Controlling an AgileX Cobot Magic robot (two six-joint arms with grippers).
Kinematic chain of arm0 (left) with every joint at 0, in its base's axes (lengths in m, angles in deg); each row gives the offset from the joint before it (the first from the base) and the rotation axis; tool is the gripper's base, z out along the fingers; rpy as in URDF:
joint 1: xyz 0 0 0.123 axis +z
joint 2: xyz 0 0 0 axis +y
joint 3: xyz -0.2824 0 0.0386 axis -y
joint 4: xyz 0.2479 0 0.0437 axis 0.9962 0 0.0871
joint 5: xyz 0 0 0 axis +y
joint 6: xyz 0.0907 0 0.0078 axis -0.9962 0 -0.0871
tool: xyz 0 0 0 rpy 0 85 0
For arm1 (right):
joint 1: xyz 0 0 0.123 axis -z
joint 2: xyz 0 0 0 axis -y
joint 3: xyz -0.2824 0 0.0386 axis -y
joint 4: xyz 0.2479 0 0.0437 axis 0.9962 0 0.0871
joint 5: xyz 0 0 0 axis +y
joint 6: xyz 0.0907 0 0.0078 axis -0.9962 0 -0.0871
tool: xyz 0 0 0 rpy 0 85 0
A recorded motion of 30 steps. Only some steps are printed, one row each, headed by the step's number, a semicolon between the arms.
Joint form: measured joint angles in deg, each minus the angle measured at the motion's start. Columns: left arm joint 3, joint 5, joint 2, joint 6, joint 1, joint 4; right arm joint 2, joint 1, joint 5, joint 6, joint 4, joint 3.
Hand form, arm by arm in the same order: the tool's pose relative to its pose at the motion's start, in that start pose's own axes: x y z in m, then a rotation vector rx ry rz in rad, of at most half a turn. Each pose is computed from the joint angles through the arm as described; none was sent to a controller.
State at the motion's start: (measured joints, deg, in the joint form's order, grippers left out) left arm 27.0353 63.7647 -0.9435 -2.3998 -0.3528 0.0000; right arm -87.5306 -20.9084 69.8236 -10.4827 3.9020 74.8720
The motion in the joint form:
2: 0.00 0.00 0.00 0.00 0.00 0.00; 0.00 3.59 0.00 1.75 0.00 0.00
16: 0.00 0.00 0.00 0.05 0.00 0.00; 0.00 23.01 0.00 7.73 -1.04 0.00
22: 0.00 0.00 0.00 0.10 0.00 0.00; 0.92 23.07 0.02 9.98 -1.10 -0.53
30: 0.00 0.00 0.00 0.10 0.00 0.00; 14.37 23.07 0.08 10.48 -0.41 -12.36
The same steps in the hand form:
2: 0.0000 0.0000 0.0000 0.0000 0.0000 0.0000; -0.0036 -0.0182 -0.0012 0.0126 -0.0064 0.0305
16: 0.0000 0.0000 0.0000 0.0000 0.0000 -0.0009; -0.0031 -0.1195 -0.0122 0.0998 -0.0351 0.2504
22: 0.0000 0.0000 0.0000 0.0000 0.0000 -0.0017; 0.0003 -0.1189 -0.0151 0.1022 -0.0395 0.2112
30: 0.0000 0.0000 0.0000 0.0000 0.0000 -0.0017; 0.0608 -0.1038 -0.0311 0.0932 -0.0675 0.2035

